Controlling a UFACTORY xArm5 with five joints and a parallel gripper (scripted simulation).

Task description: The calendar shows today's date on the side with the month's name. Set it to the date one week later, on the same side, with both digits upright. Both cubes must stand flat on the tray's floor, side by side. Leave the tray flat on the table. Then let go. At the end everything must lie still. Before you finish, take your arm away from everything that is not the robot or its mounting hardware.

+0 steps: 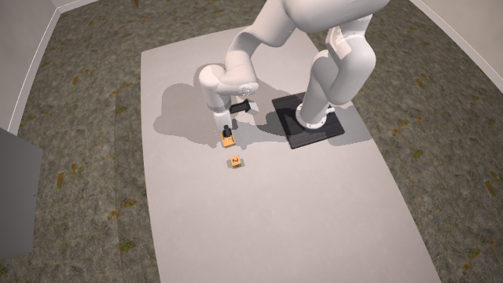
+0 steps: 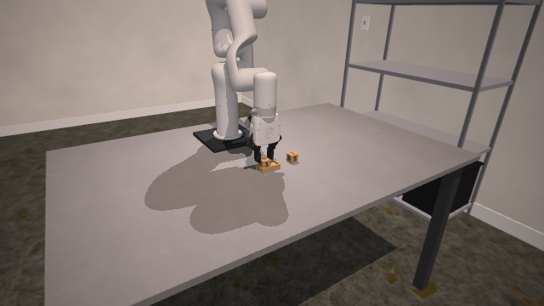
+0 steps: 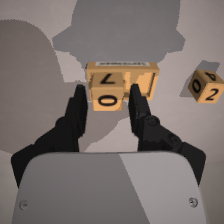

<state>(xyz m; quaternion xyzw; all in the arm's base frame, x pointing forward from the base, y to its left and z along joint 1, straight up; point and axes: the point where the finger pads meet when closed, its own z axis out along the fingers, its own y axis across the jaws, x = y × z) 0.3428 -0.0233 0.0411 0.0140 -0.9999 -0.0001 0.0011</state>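
Right now the wooden calendar tray is 40 mm below my hand and 20 mm to the left of it.
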